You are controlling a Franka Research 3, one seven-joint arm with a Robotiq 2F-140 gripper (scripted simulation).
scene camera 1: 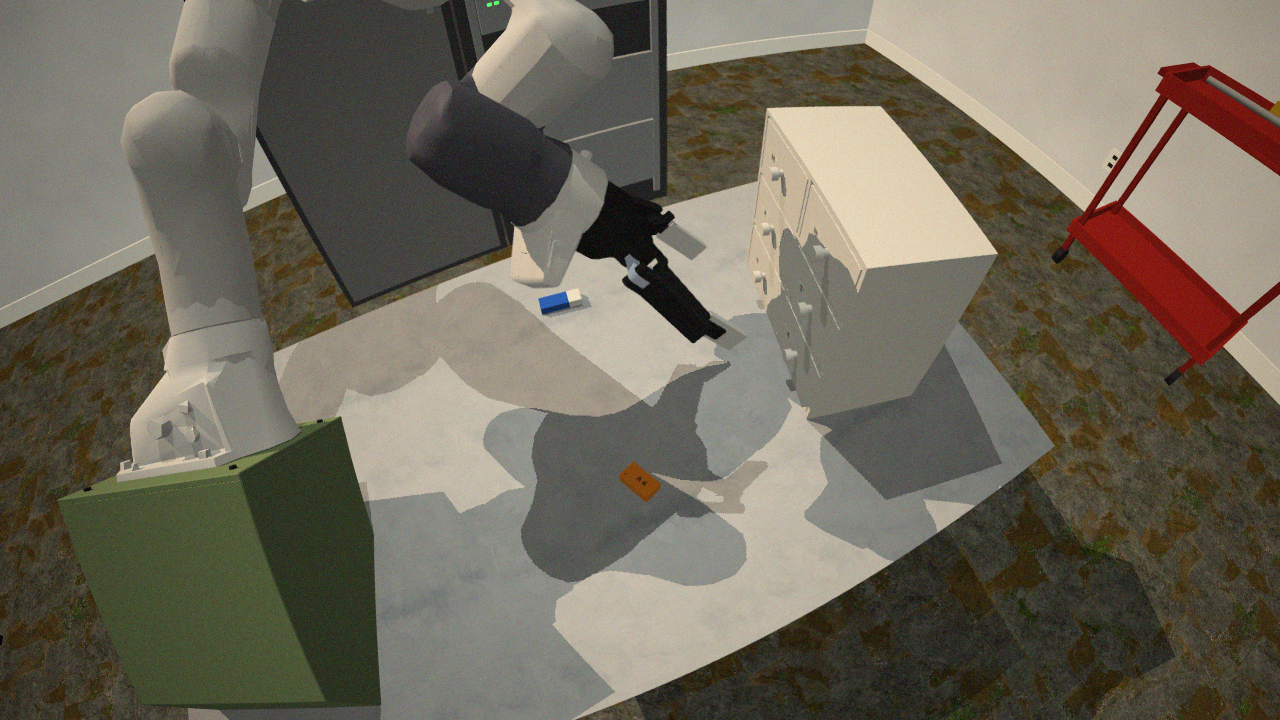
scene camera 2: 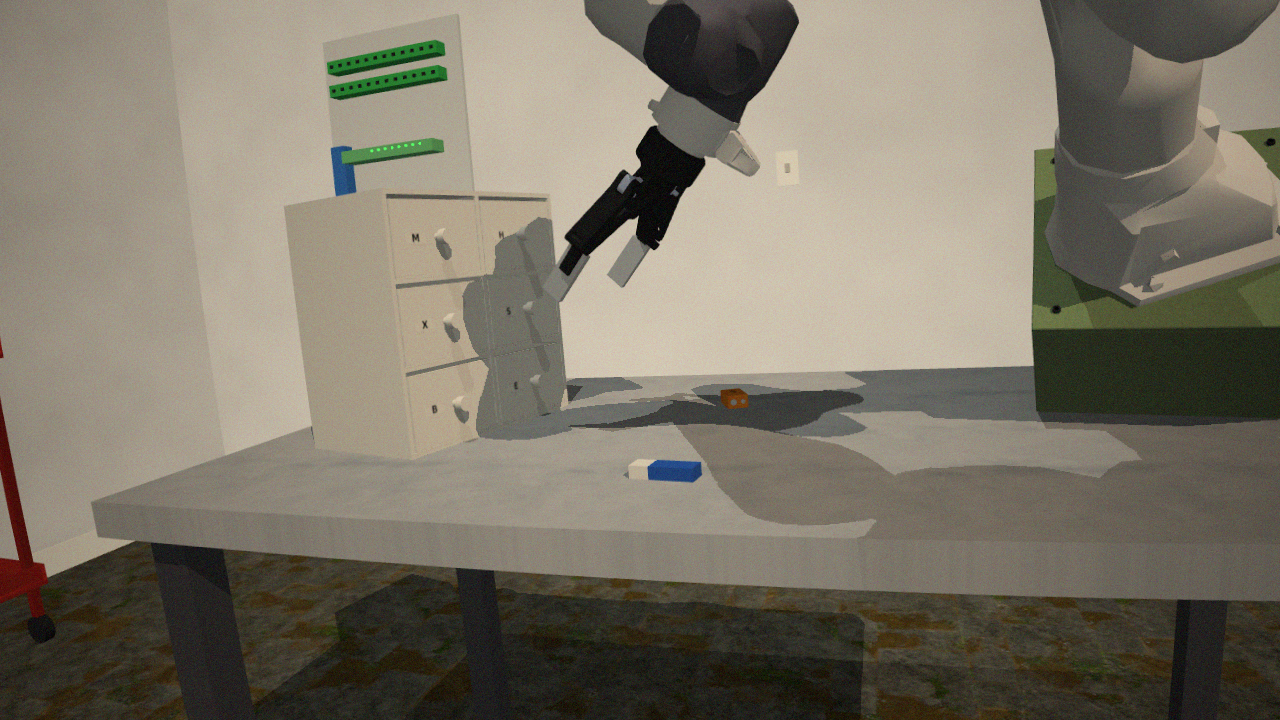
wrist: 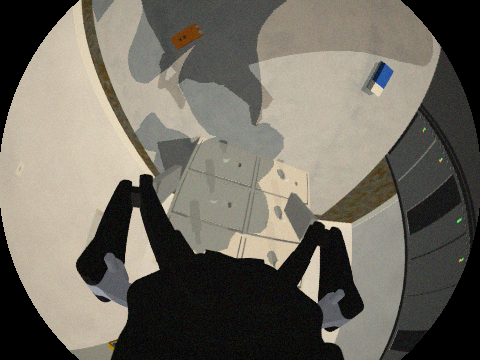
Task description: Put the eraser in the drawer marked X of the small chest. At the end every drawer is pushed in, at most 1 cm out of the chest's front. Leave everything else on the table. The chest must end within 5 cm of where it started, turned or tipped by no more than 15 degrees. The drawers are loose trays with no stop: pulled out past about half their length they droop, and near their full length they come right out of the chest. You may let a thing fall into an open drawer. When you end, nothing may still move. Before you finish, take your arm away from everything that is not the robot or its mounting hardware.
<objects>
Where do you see an eraser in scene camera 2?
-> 663, 470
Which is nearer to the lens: the cream chest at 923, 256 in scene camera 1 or the small orange block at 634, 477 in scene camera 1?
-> The cream chest.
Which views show the gripper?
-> Scene camera 1, scene camera 2 and the wrist view: all of them.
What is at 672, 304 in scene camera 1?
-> The gripper.
</objects>
